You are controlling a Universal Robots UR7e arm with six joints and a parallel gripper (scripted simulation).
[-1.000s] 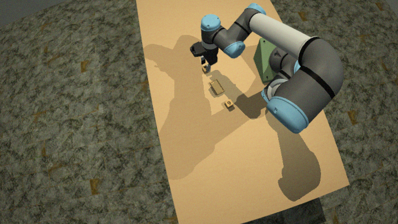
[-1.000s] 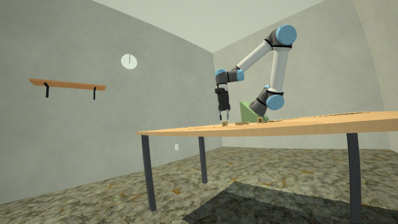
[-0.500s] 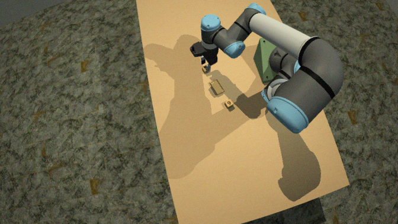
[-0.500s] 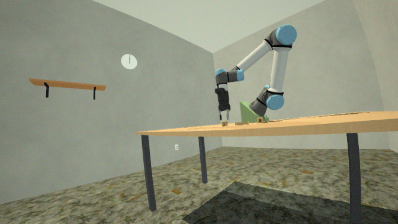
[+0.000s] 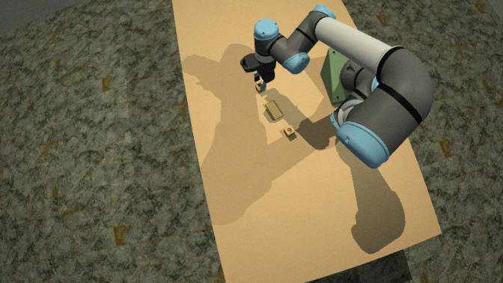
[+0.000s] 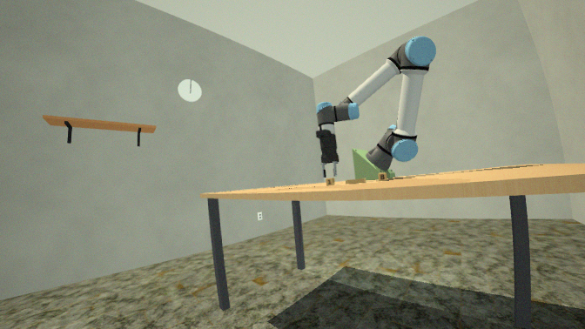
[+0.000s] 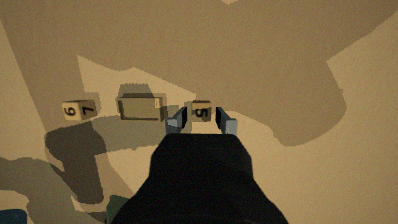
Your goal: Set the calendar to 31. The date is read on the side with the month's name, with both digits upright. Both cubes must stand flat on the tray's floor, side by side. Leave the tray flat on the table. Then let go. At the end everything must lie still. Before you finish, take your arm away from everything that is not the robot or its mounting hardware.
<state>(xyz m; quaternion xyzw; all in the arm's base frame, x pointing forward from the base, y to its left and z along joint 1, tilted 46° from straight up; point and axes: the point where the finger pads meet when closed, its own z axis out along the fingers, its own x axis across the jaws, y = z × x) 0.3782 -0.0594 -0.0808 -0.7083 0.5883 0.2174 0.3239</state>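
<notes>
Now: hand 11 cm to the right of the wooden tray, 5 cm above it and 3 cm past it.
</notes>
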